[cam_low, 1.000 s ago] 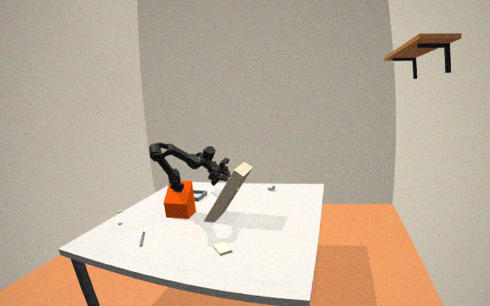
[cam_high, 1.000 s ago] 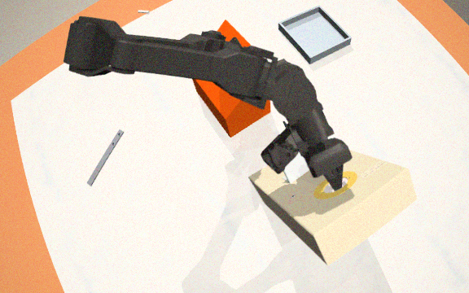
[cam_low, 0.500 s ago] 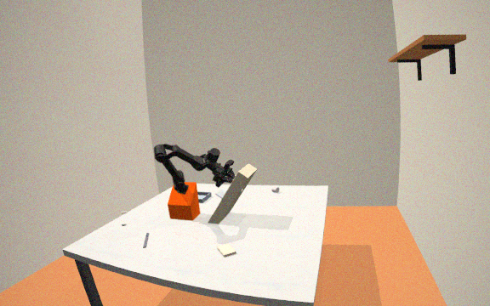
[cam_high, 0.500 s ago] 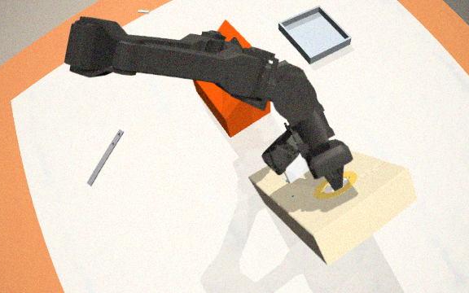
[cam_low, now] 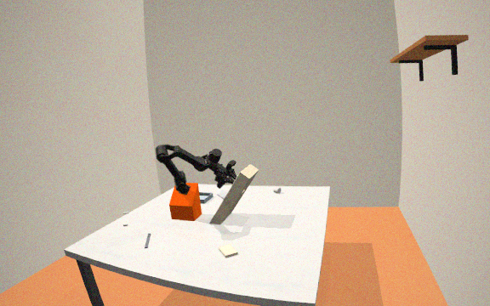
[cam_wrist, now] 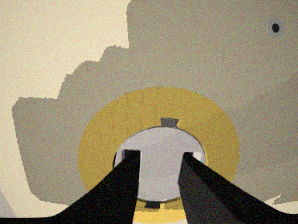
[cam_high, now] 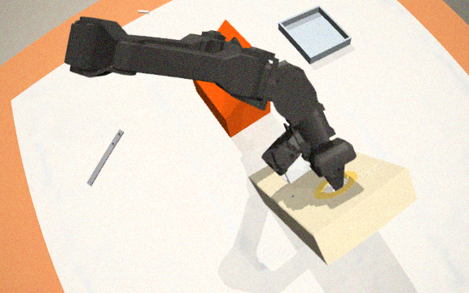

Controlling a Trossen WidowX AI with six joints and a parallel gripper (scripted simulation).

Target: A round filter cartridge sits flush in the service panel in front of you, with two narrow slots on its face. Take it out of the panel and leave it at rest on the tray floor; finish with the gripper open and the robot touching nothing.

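Right now the round filter cartridge is 10 mm below my gripper tip and 10 mm ahead of it. The rest, counted from my gripper tip: service panel 80 mm below, 40 mm behind; grey tray 440 mm behind, 250 mm to the left, 220 mm below.
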